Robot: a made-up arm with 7 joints. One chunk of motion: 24 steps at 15 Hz.
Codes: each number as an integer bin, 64 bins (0 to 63) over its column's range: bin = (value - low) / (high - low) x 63, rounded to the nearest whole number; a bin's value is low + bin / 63 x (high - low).
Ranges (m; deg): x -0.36..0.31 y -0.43..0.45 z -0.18..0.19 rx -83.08..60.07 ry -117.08..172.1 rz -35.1..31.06
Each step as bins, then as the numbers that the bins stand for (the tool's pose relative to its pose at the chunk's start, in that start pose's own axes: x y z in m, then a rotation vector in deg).
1 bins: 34 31 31 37 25 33
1 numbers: 0.0016 0.0030 0.0021 0.99 -2.33 -0.44
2 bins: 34 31 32 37 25 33
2 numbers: 0.0016 0.0030 0.0079 0.99 -2.33 -0.44
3 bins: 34 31 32 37 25 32
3 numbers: 0.0016 0.0030 0.0079 0.99 -2.33 -1.49
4 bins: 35 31 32 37 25 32
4 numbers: 0.0122 0.0030 0.0079 0.99 -2.33 -1.49
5 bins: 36 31 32 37 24 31
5 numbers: 0.0229 0.0030 0.0079 0.99 -6.92 -2.55
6 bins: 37 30 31 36 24 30
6 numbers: 0.0335 -0.0110 0.0021 -1.28 -6.92 -3.60
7 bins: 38 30 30 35 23 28
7 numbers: 0.0441 -0.0110 -0.0038 -3.55 -11.51 -5.70
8 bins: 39 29 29 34 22 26
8 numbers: 0.0548 -0.0249 -0.0097 -5.82 -16.10 -7.80
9 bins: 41 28 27 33 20 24
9 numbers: 0.0760 -0.0389 -0.0214 -8.10 -25.28 -9.90
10 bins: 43 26 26 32 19 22
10 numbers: 0.0973 -0.0668 -0.0273 -10.37 -29.87 -12.00
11 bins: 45 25 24 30 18 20
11 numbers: 0.1186 -0.0808 -0.0390 -14.91 -34.46 -14.10
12 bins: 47 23 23 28 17 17
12 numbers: 0.1398 -0.1087 -0.0449 -19.46 -39.05 -17.25
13 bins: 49 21 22 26 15 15
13 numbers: 0.1611 -0.1367 -0.0508 -24.00 -48.23 -19.35
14 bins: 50 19 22 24 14 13
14 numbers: 0.1717 -0.1646 -0.0508 -28.55 -52.82 -21.45
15 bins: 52 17 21 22 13 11
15 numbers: 0.1930 -0.1925 -0.0567 -33.09 -57.41 -23.55
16 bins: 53 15 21 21 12 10
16 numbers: 0.2037 -0.2205 -0.0567 -35.36 -62.00 -24.60
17 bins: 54 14 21 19 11 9
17 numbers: 0.2143 -0.2344 -0.0567 -39.91 -66.59 -25.65
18 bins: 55 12 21 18 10 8
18 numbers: 0.2249 -0.2624 -0.0567 -42.18 -71.18 -26.70
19 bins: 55 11 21 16 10 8
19 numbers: 0.2249 -0.2763 -0.0567 -46.72 -71.18 -26.70
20 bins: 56 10 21 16 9 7
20 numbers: 0.2356 -0.2903 -0.0567 -46.72 -75.77 -27.75
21 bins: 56 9 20 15 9 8
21 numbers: 0.2356 -0.3043 -0.0625 -49.00 -75.77 -26.70
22 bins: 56 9 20 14 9 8
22 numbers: 0.2356 -0.3043 -0.0625 -51.27 -75.77 -26.70
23 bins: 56 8 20 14 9 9
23 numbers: 0.2356 -0.3183 -0.0625 -51.27 -75.77 -25.65
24 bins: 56 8 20 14 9 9
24 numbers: 0.2356 -0.3183 -0.0625 -51.27 -75.77 -25.65
